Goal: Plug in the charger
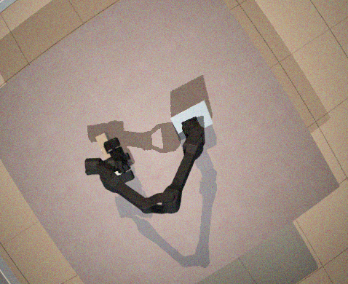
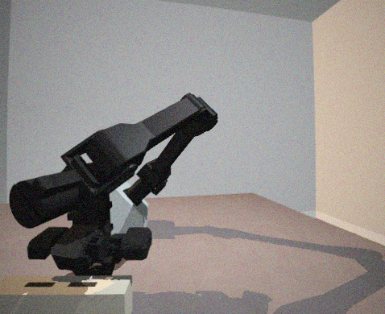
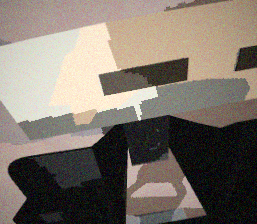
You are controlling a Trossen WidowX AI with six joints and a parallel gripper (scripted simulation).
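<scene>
The two-prong charger lies 20 mm ahead of my gripper tip and 10 mm above it.
</scene>
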